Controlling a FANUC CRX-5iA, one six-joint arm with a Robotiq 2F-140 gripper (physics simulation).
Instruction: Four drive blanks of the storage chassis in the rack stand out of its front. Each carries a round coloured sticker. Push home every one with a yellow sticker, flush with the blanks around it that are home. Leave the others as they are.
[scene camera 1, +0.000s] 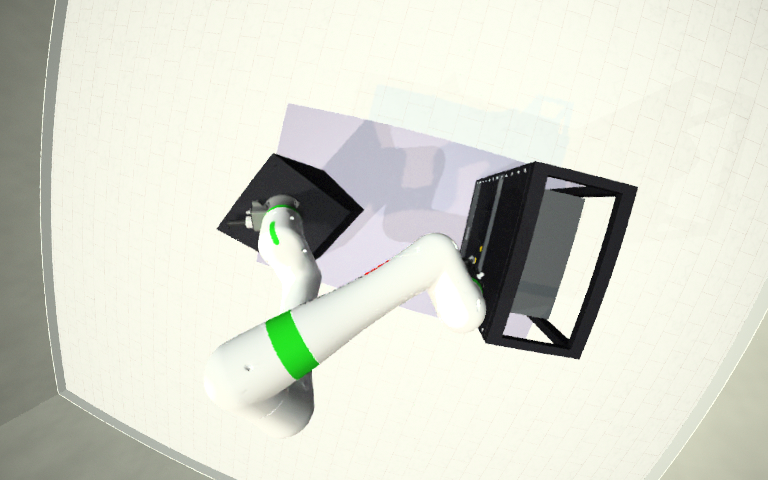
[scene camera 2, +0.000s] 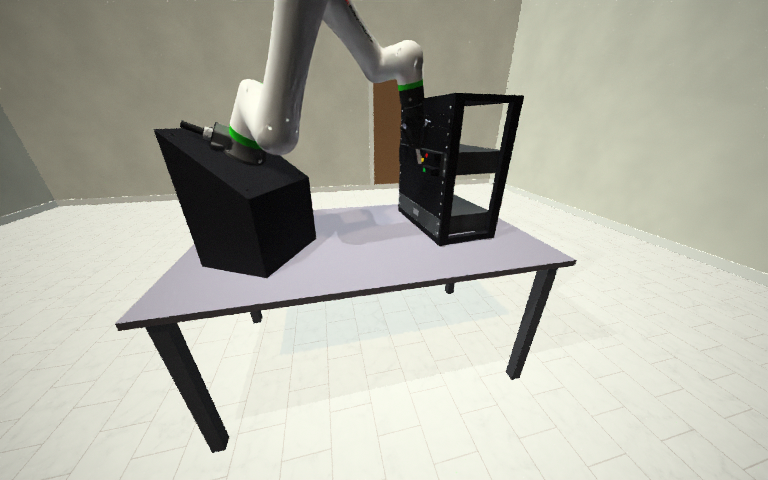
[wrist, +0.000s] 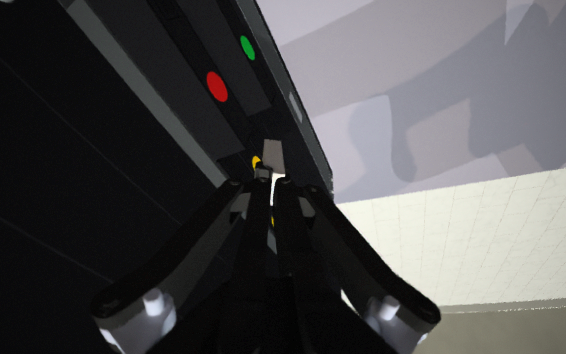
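My gripper is shut and empty, its fingertips close to the chassis front in the rack. In the wrist view a yellow sticker shows just left of the fingertips, partly covered. A second yellow sticker shows as a sliver between the fingers. The red sticker and the green sticker are on blanks that stand out. Two yellow stickers show in scene camera 1. The fingers hide the yellow blanks' depth and any contact.
The rack stands on the table, with a pale strip running along its front beside the blanks. The arm's black pedestal stands at the table's other end. The arm reaches across to the rack front.
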